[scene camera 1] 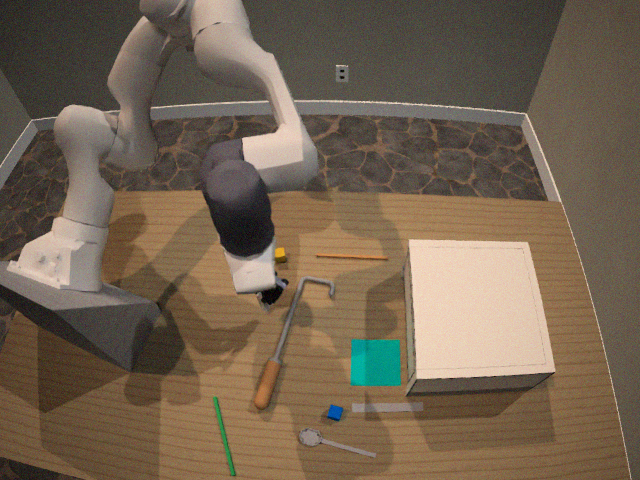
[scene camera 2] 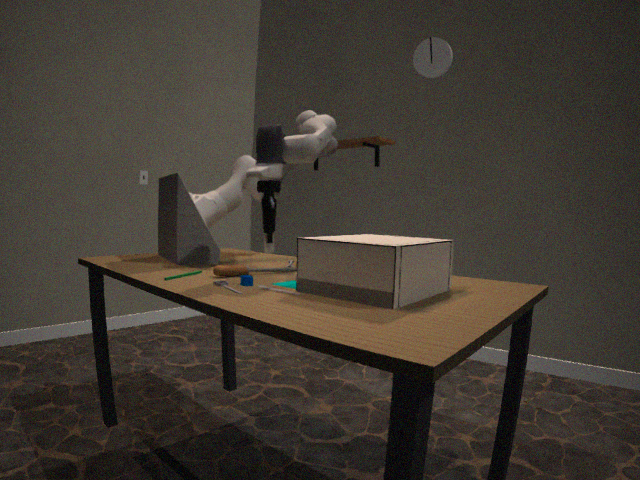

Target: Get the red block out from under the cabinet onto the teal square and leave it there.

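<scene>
The red block does not show in either view; the space under the cabinet is hidden by its top and walls. The white cabinet [scene camera 1: 478, 307] [scene camera 2: 346, 266] stands on the right of the table in scene camera 1. The teal square [scene camera 1: 375, 362] [scene camera 2: 285, 284] lies flat just left of it. A hook tool with a grey shaft [scene camera 1: 288, 325] [scene camera 2: 271, 269] and wooden handle [scene camera 1: 267, 383] [scene camera 2: 230, 270] lies left of the square, its bent end away from the handle. My gripper [scene camera 1: 265, 303] [scene camera 2: 269, 246] is shut and empty, pointing down above the table, left of the hook's shaft in scene camera 1.
A yellow block [scene camera 1: 280, 255] and an orange stick [scene camera 1: 351, 256] lie beyond the hook. A blue block [scene camera 1: 334, 412] [scene camera 2: 246, 280], a pale strip [scene camera 1: 387, 407], a slotted spoon [scene camera 1: 310, 437] and a green stick [scene camera 1: 224, 436] [scene camera 2: 183, 275] lie on the near side.
</scene>
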